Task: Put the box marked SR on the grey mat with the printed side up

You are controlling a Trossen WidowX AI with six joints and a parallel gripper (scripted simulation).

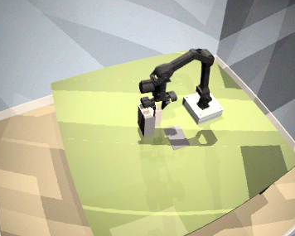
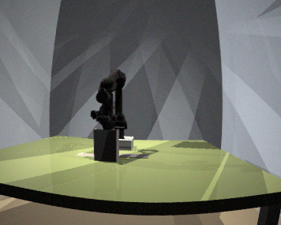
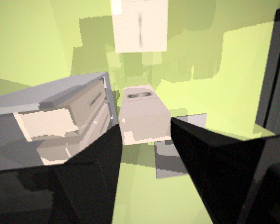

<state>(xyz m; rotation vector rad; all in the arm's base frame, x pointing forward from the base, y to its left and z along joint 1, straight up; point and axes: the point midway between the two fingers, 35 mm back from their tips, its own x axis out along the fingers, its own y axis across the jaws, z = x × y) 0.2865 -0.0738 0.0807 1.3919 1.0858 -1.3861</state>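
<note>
Now: gripper tip 140 mm to the right of the grey mat, 110 mm above it and 40 mm past it. From my gripper tip the other things lie so: white card 110 mm to the right, 110 mm below, 40 mm behind.
</note>
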